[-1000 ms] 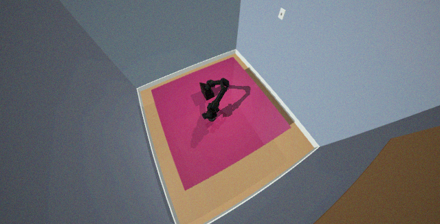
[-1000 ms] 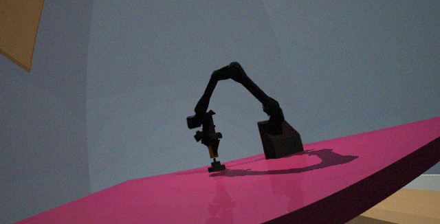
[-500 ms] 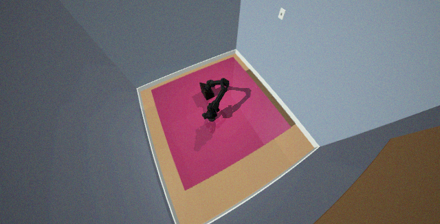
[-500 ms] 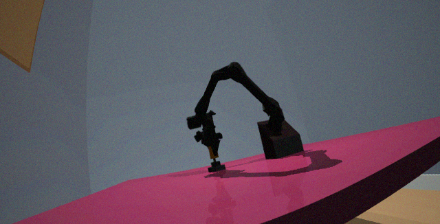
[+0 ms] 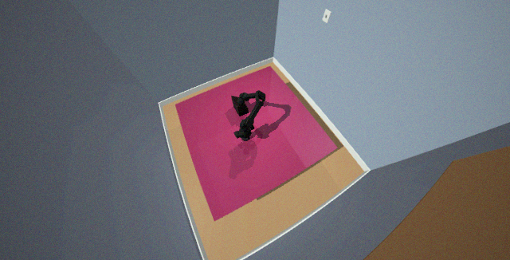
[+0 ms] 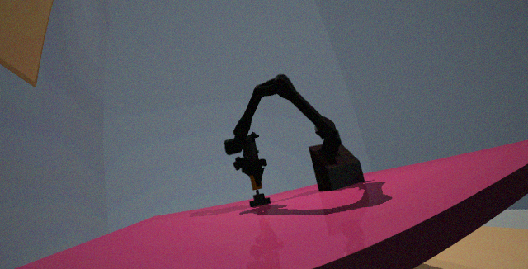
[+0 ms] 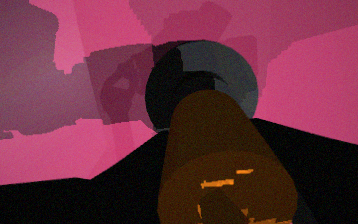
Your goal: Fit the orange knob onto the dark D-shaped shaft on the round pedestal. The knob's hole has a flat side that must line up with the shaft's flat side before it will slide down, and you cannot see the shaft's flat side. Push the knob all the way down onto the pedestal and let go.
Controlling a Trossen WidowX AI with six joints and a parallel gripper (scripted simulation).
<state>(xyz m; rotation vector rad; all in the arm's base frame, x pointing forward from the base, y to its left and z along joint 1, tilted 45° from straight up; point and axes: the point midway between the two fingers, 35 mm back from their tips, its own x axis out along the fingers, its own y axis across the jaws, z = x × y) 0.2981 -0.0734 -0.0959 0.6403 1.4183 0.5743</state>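
The orange knob is 20 mm above my gripper tip. The rest, counted from my gripper tip: dark shaft: 40 mm below.
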